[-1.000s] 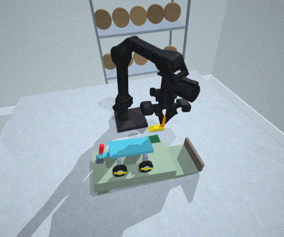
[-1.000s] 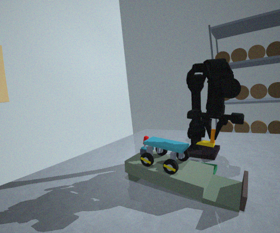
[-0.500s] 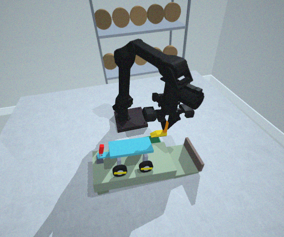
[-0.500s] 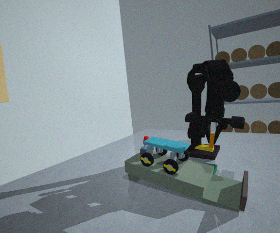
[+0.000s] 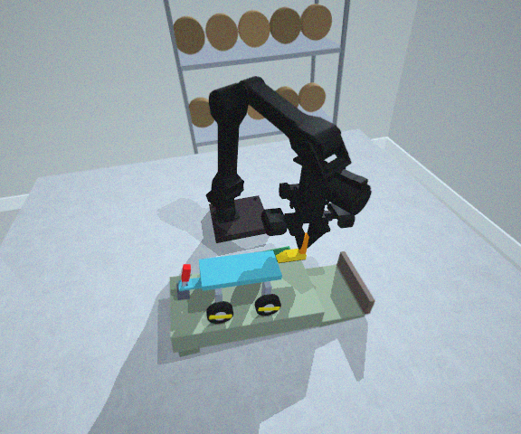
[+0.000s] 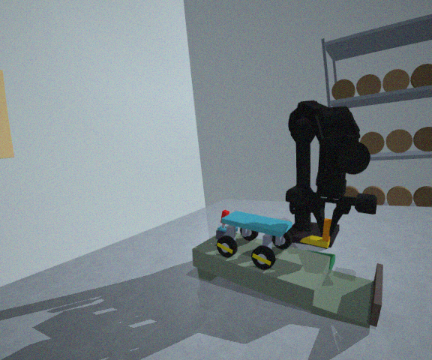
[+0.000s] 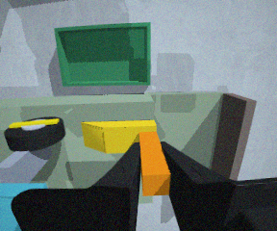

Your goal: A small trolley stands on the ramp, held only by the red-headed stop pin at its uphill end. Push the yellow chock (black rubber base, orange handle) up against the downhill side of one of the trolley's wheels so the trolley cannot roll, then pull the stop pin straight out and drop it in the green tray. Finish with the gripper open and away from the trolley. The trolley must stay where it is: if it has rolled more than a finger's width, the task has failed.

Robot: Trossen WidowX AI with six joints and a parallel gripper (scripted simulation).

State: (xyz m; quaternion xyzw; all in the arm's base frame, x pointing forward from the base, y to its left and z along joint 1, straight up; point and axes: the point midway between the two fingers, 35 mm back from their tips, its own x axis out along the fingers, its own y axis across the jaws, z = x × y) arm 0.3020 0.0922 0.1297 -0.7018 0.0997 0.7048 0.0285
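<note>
Right now my gripper tip is 26 cm to the left of the red-headed stop pin, 1 cm below it and 1 cm past it. Round my gripper tip: yellow chock: 2 cm to the right, 1 cm below; then brown end board: 10 cm to the left, 9 cm below, 7 cm ahead; then green tray: 12 cm below, 8 cm behind, 4 cm to the right.
</note>
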